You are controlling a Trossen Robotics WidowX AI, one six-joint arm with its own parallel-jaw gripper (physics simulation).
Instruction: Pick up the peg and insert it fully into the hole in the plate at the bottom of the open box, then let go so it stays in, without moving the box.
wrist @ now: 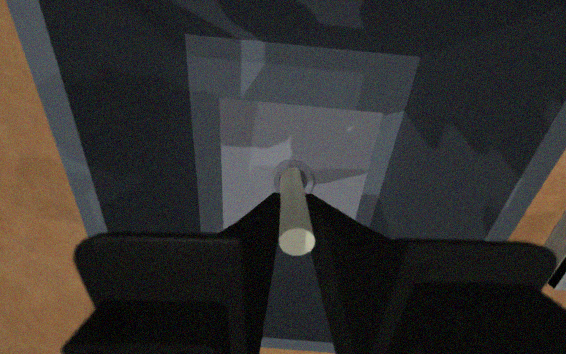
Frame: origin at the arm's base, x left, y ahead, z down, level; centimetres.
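Where they show: gripper, between the fingertips: [291,200].
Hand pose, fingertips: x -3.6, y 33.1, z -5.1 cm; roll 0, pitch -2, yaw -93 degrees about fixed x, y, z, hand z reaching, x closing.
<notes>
Things, the pixels of their centre, and the offset from my fingertips. "pt": a spot on its surface instead. Level surfaces: height alone.
- pale beige round peg, middle of its body: [292,192] dx -0.3, dy +0.0, dz +0.4 cm
- open dark blue-grey box, a spot on its surface: [60,115] pt dx -3.9, dy +9.0, dz -2.5 cm
- light grey plate, middle of its body: [292,169] dx -0.6, dy +0.0, dz +3.9 cm
- ring-shaped hole edge, a spot on its surface: [309,186] pt dx -0.4, dy -1.1, dz +1.4 cm
- orange-brown table top, height of its surface: dz +7.3 cm
A pale beige round peg [294,205] stands upright between the fingers, its near end facing the camera. My gripper [291,200] is shut on the peg, over the inside of the box. The open dark blue-grey box [60,115] lies around and below the fingers. A light grey plate [320,135] lies at the bottom of the box. A ring-shaped hole edge [309,186] shows in the plate right around the peg's far end. The far end overlaps the hole in this view; whether it is inside the hole cannot be told.
The box walls rise on all sides of the plate, with the rim at the left, right and near edge. An orange-brown table top [35,200] shows outside the box. A grey and black object shows in part at the right edge.
</notes>
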